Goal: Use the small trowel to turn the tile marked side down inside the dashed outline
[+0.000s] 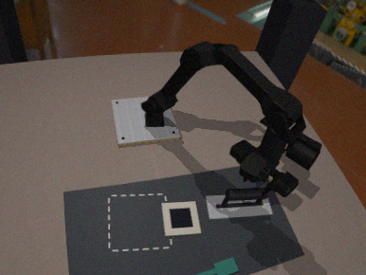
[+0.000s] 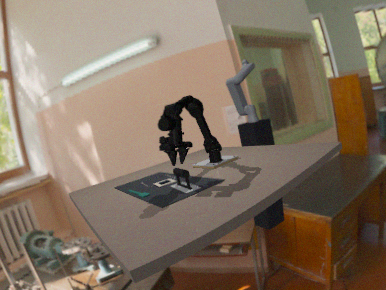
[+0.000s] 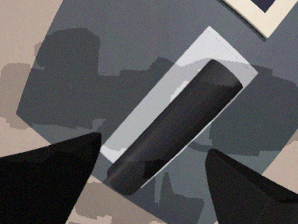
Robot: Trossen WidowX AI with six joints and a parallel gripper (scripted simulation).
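My gripper tip is 10 mm past the trowel, 20 mm to the left of it and 70 mm above it. From my gripper tip the other things lie so: tile: 20 mm ahead, 190 mm to the right, 110 mm below; dark mat: 50 mm ahead, 180 mm to the right, 130 mm below; teal strip: 180 mm ahead, 140 mm to the right, 110 mm below.
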